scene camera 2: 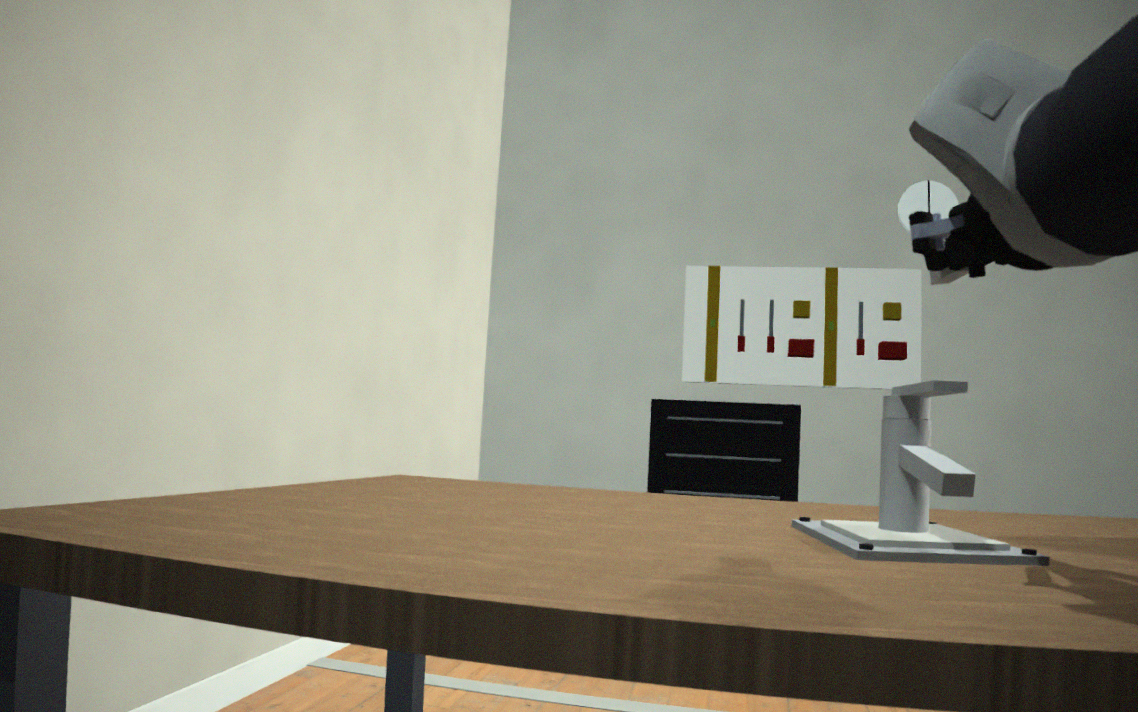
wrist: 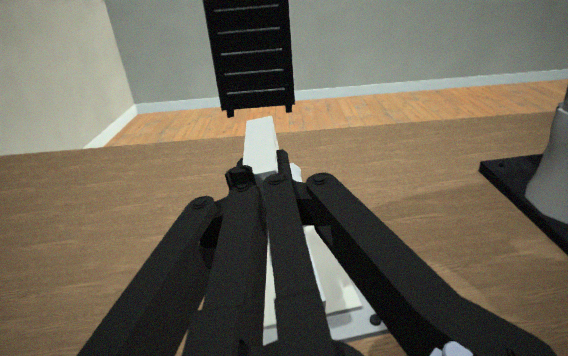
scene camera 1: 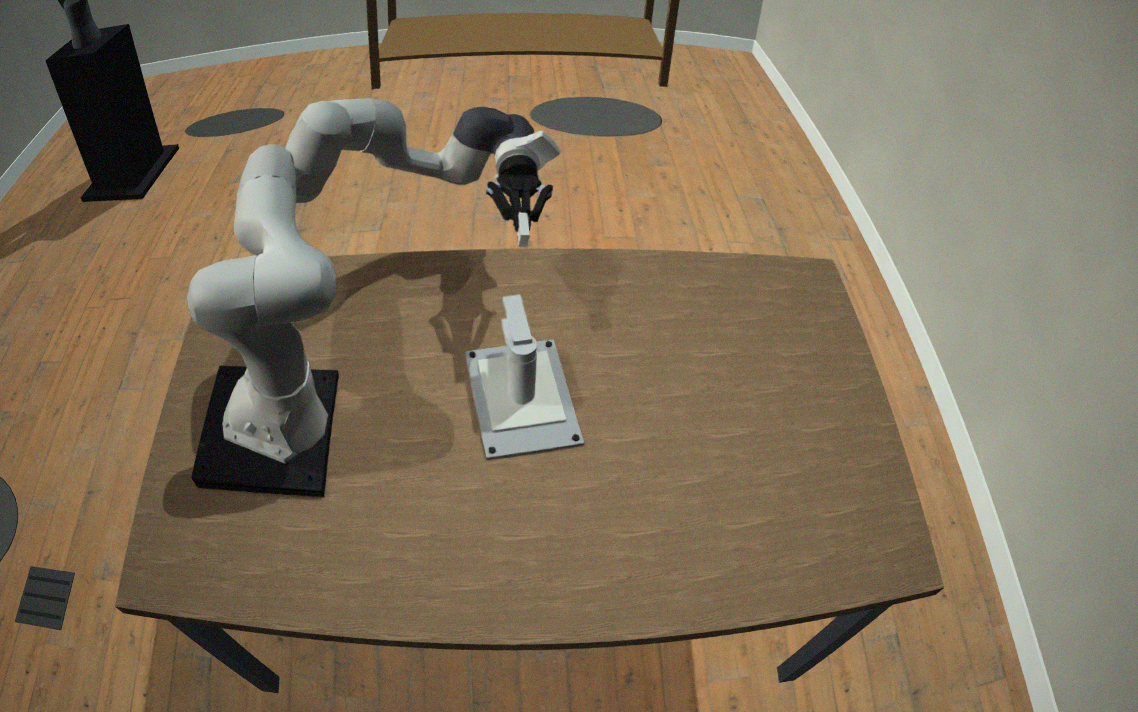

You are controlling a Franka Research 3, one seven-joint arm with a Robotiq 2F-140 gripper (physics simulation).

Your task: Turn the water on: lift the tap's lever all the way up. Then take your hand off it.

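The light grey tap (scene camera 1: 521, 377) (scene camera 2: 904, 470) stands upright on a plate (scene camera 1: 533, 445) (scene camera 2: 948, 556) (wrist: 350, 328). Its flat lever (scene camera 1: 516, 317) (scene camera 2: 941, 387) lies about level on top of the column and points toward the table's far edge in scene camera 1. The spout (scene camera 2: 938, 470) sticks out below it on the same side. My gripper (scene camera 1: 523, 229) (scene camera 2: 946, 272) (wrist: 264, 138) is shut with nothing between the fingers. It is above and beyond the lever's free end, apart from it. In the wrist view the fingers hide most of the tap; a small pale part of it shows beside them.
The arm's black base (scene camera 1: 209, 482) (wrist: 515, 185) stands on the wooden table (scene camera 1: 713, 503) (scene camera 2: 377, 537) (wrist: 125, 200), left of the tap in scene camera 1. A black drawer cabinet (scene camera 2: 725, 438) (wrist: 253, 65) stands off the table by the wall. A low shelf (scene camera 1: 520, 36) stands beyond the table.
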